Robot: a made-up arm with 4 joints. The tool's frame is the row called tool.
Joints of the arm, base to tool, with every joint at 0 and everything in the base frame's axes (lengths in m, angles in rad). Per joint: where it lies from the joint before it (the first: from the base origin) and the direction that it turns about. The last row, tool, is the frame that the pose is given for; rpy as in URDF.
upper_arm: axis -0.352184 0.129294 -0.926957 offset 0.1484 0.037 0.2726
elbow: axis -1 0 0 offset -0.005 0.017 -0.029
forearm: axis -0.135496 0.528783 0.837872 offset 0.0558 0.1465 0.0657
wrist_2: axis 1 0 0 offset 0.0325 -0.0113 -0.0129
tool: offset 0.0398 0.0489 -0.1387 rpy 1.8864 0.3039 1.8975
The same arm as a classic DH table. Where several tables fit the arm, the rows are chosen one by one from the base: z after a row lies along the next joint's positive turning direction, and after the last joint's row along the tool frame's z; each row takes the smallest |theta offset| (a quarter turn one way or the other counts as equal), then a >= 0, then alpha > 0; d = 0 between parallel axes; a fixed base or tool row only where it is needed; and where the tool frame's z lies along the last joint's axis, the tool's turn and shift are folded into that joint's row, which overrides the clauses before.
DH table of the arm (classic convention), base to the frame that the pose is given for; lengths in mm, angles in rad. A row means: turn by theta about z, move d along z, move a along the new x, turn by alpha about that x. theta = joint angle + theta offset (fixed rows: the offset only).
base (fixed): theta0 1.219, d -40.1, a 85.9, alpha -2.757
upper_arm: theta0 -0.3771, d -304.1, a 12.8, alpha 1.2109
elbow: theta0 0.7016, d -80.8, a 88.8, alpha 1.4349
forearm: theta0 0, d 117.9, a -2.7, alpha 1.7067
wrist_2: theta0 1.1955, d -286.6, a -42.6, alpha 0.376
tool (fixed): theta0 -0.9861, d 383.4, a 0, alpha 0

